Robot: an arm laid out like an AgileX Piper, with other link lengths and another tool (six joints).
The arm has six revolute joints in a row. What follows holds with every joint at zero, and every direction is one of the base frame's. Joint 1 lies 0.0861 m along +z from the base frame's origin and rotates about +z. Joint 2 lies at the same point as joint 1 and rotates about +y. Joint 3 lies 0.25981 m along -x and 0.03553 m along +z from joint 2 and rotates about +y. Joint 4 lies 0.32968 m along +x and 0.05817 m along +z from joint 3 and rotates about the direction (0.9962, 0, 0.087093). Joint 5 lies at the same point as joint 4 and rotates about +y. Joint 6 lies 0.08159 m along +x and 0.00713 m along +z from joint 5 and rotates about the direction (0.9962, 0, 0.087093). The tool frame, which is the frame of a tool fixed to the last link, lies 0.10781 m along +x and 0.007 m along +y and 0.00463 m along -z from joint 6; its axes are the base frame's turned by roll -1.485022, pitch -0.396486 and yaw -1.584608 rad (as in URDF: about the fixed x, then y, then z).
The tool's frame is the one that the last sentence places.
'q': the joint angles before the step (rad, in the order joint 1, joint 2, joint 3, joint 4, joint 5, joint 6). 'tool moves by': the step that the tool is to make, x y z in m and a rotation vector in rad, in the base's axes. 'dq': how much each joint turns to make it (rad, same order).
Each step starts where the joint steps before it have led.
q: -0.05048, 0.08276, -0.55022, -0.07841, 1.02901, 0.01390
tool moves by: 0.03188, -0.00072, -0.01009, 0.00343, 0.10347, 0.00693
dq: -0.00004, 0.19503, -0.04458, 0.00378, -0.04734, -0.00403
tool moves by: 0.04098, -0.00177, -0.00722, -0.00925, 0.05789, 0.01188
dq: -0.00001, 0.20995, -0.05780, -0.00178, -0.09568, -0.00992
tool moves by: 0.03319, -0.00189, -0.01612, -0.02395, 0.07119, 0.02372
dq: 0.00002, 0.17726, -0.04794, -0.00199, -0.06143, -0.03143
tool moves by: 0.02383, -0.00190, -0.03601, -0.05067, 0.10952, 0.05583
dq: 0.00004, 0.15757, -0.00983, -0.00004, -0.04531, -0.07662
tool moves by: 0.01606, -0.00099, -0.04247, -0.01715, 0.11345, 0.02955
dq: -0.00001, 0.14975, 0.00001, -0.00028, -0.03932, -0.03501
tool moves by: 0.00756, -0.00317, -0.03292, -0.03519, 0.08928, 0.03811
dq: -0.00002, 0.11163, -0.00190, -0.01805, -0.02469, -0.03914
